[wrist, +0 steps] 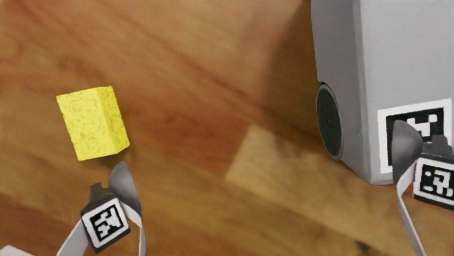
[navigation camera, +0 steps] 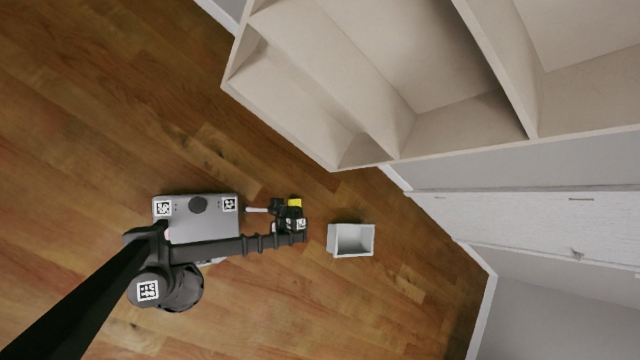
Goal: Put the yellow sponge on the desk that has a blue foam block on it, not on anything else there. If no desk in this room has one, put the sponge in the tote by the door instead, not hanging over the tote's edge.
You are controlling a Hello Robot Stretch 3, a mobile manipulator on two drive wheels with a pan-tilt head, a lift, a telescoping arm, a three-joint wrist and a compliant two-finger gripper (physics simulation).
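The yellow sponge [navigation camera: 295,202] [wrist: 95,123] lies on the wood floor, beside the gripper in the navigation view and at the left in the wrist view. My gripper [navigation camera: 269,207] [wrist: 256,162] is open, its fingers wide apart with nothing between them. In the wrist view the sponge is just beyond the left fingertip and outside the finger gap. A light grey open tote [navigation camera: 331,241] stands on the floor right of the gripper; the part of its inside that shows is empty. No desk and no blue foam block show in either view.
My grey base [navigation camera: 202,222] [wrist: 405,50] is close to the right finger in the wrist view. A large beige shelf unit [navigation camera: 280,131] stands at the top of the navigation view. A white door [navigation camera: 525,220] and the wall are at the right, beyond the tote.
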